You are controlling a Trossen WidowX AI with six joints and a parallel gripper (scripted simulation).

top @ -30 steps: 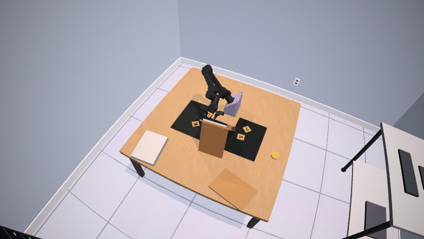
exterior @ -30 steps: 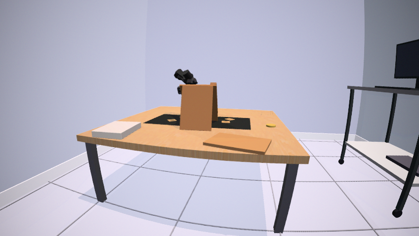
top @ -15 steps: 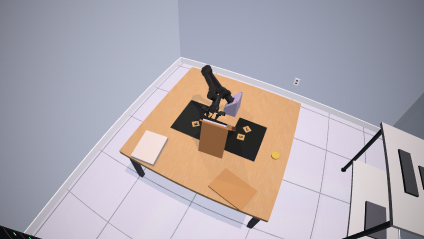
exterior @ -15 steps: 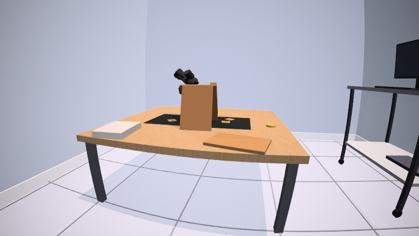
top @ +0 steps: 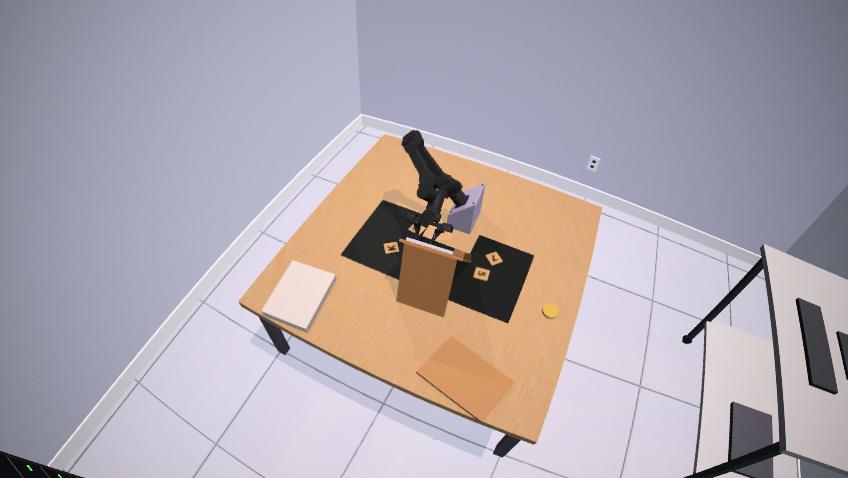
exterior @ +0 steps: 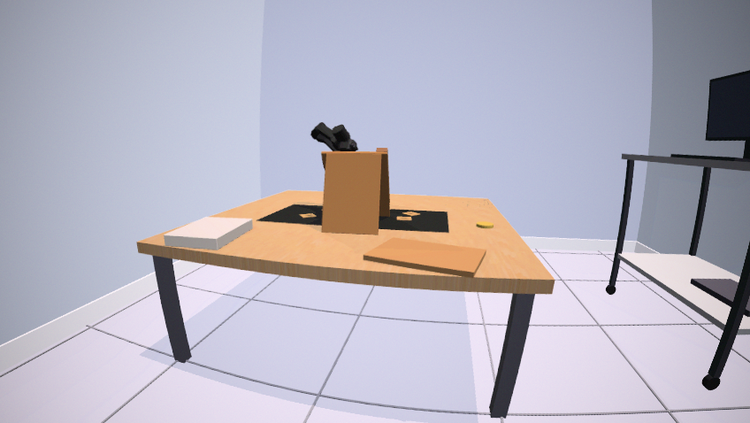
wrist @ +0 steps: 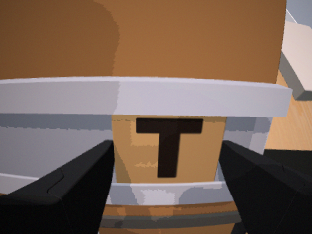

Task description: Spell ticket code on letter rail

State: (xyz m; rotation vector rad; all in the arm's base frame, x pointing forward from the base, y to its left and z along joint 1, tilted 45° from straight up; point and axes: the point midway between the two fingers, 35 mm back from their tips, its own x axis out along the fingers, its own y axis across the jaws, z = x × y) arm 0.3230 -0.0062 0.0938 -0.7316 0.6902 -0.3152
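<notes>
Right now my gripper tip is 90 mm to the right of the white ticket, 80 mm above it and 50 mm past it. Also, from my gripper tip: thin panel 400 mm ahead, 310 mm to the left, 170 mm below; white slab 420 mm to the right, 300 mm ahead, 160 mm below.
</notes>
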